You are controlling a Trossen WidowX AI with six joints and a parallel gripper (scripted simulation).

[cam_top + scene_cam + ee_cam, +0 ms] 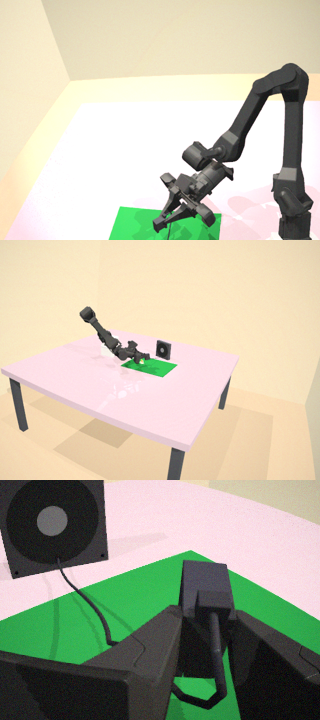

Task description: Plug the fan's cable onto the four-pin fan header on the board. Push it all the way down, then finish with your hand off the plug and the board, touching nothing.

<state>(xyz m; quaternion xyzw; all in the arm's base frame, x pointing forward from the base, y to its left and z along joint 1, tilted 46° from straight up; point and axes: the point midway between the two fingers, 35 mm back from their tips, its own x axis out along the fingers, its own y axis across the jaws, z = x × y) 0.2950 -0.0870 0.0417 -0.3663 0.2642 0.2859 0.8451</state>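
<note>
The green board is 90 mm below my gripper tip, 40 mm to the left of it and 10 mm ahead of it. The rest, counted from my gripper tip: black fan: 220 mm to the left, 30 mm ahead, 20 mm below; pale fan header: 80 mm below, 50 mm to the left, 50 mm behind; dark fan plug: 10 mm to the left, 10 mm below, 10 mm ahead.
</note>
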